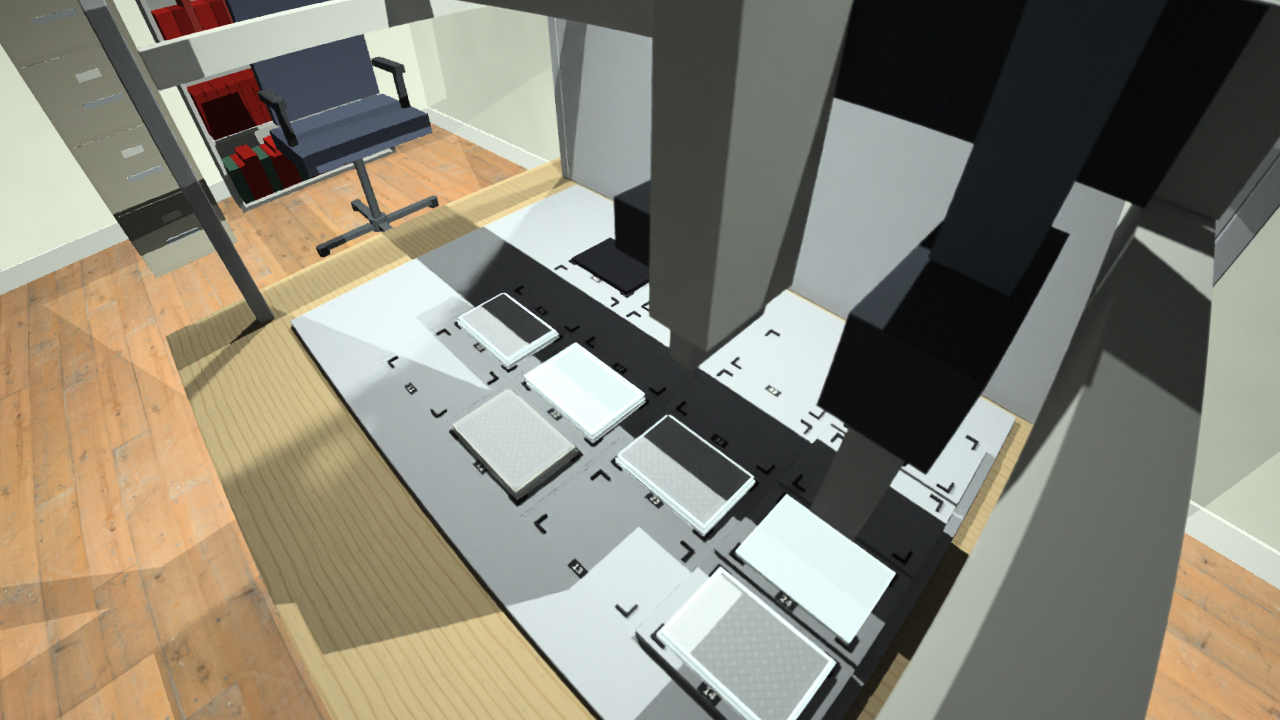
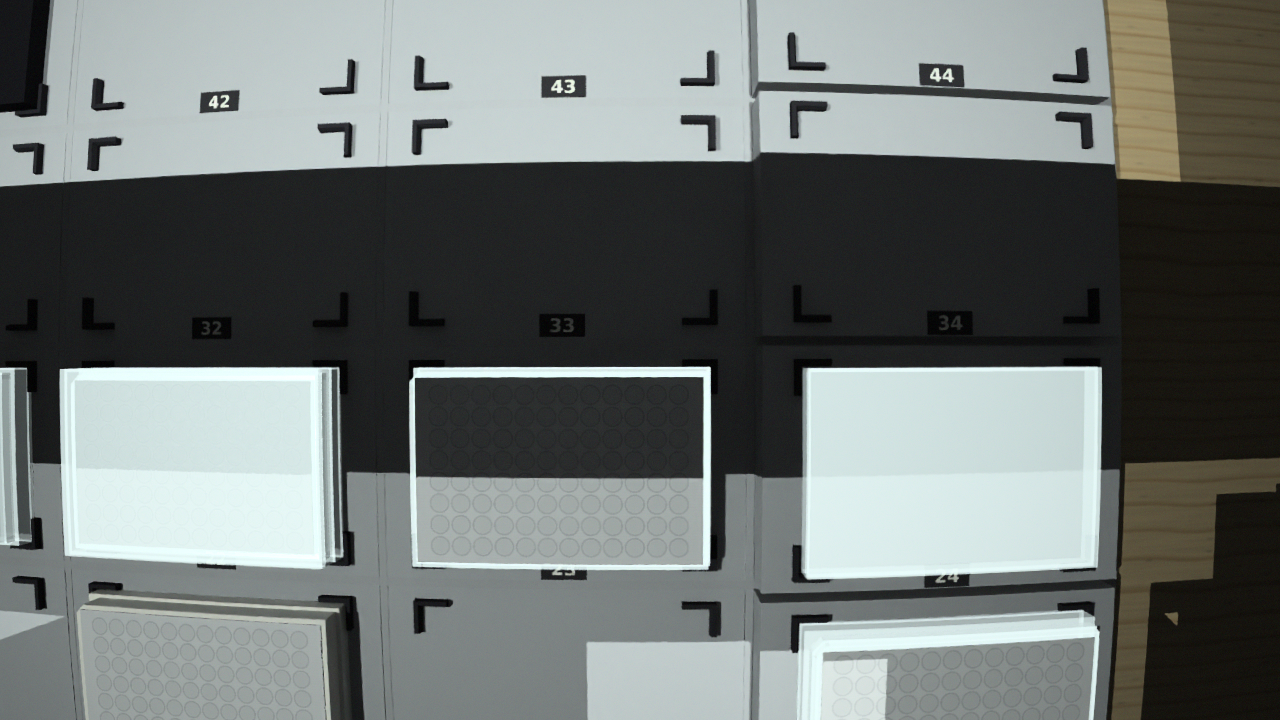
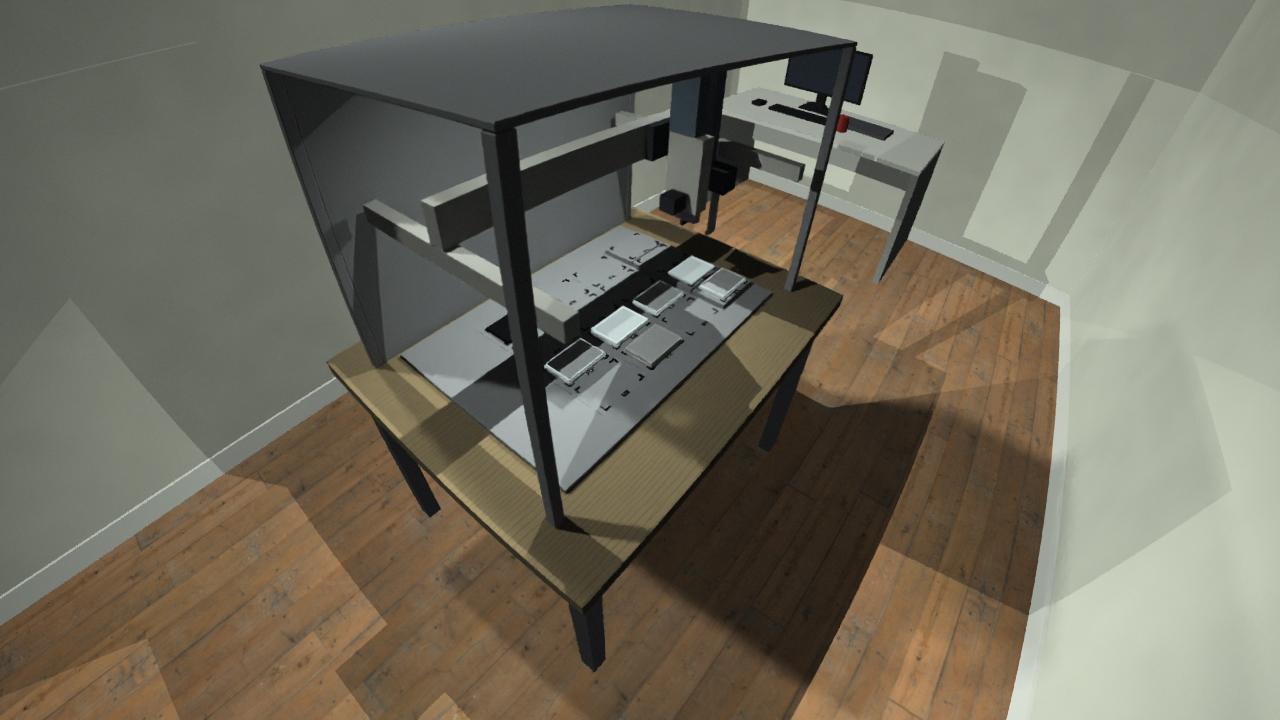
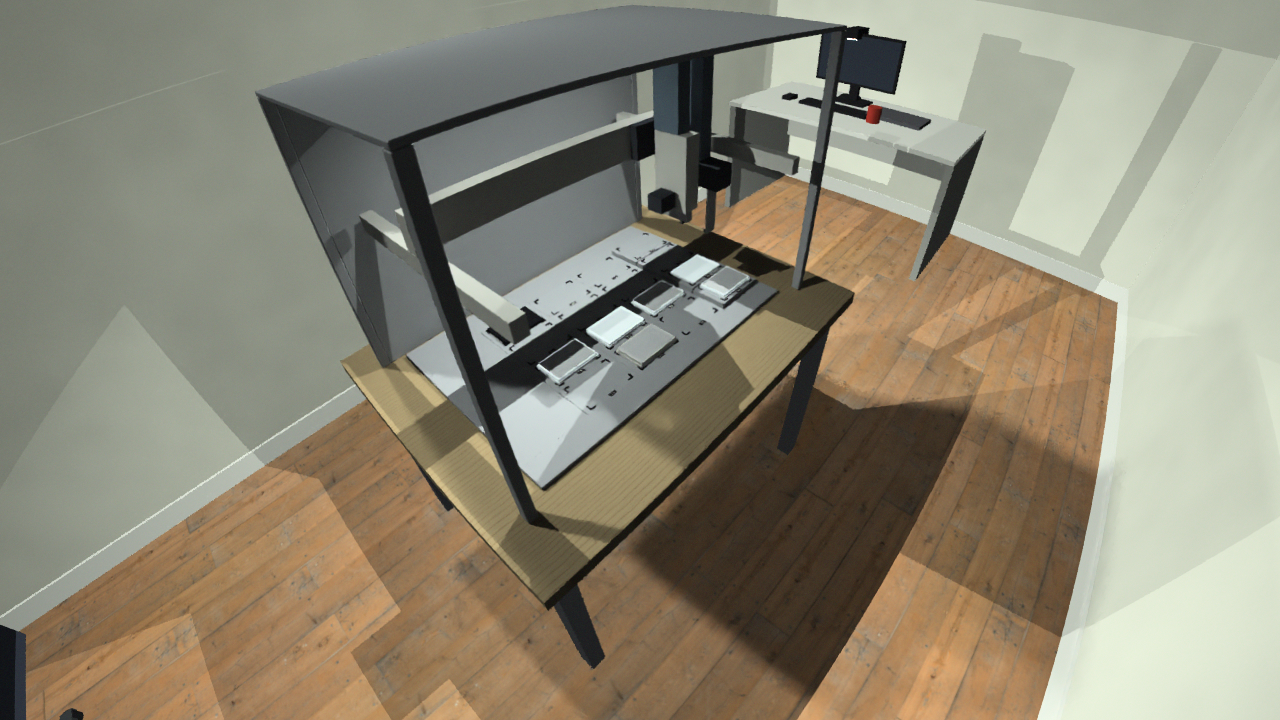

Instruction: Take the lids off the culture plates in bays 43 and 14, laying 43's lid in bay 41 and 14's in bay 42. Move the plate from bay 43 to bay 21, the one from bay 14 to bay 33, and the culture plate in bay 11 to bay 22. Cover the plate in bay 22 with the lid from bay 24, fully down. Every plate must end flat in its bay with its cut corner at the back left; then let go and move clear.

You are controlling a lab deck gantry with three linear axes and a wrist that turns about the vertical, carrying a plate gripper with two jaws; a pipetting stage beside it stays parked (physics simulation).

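Frame: origin at the robot's base, x right, y ahead, z up, level; millimetres.
Seen in the pictures: gripper, fingertip midpoint: (image 1: 862, 484) (image 3: 697, 227) (image 4: 696, 226); robot's base, link origin: (image 1: 390, 362) (image 3: 605, 409) (image 4: 591, 408).
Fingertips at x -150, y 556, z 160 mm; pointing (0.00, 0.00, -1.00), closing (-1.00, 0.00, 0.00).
Pixels of each thing's middle, then the offset from my fingertips to it.
- plain white lid, body centre: (image 2: 955, 470) (image 1: 815, 564) (image 4: 695, 269) (image 3: 691, 270) dx +0, dy +0, dz -141 mm
- grey plate, body centre: (image 2: 212, 691) (image 1: 513, 439) (image 4: 646, 344) (image 3: 653, 344) dx +107, dy -328, dz -153 mm
- black flat object, body centre: (image 1: 618, 264) (image 3: 515, 323) (image 4: 515, 324) dx -214, dy -492, dz -156 mm
My gripper (image 1: 895, 479) (image 3: 708, 230) (image 4: 707, 228) is open above the deck's right side, behind bay 24. One jaw is hidden by its body, and it holds nothing that shows. A plain white lid (image 1: 814, 568) (image 2: 948, 470) lies in bay 24. The plate (image 1: 747, 649) (image 2: 966, 685) in bay 14 shows wells; whether it is lidded is unclear. The plate (image 1: 583, 391) (image 2: 196, 465) in bay 22 is covered by a white lid. A clear-rimmed plate (image 1: 507, 328) sits in bay 21. Bays 11 and 33 are bare. The visible parts of bays 42 and 43 hold nothing.
A grey plate (image 1: 514, 443) (image 2: 196, 662) sits in bay 12. A clear-rimmed plate (image 1: 685, 474) (image 2: 561, 465) sits in bay 23. A black flat object (image 1: 613, 264) lies in bay 41. A grey column (image 1: 716, 179) hangs in front of the deck's back part.
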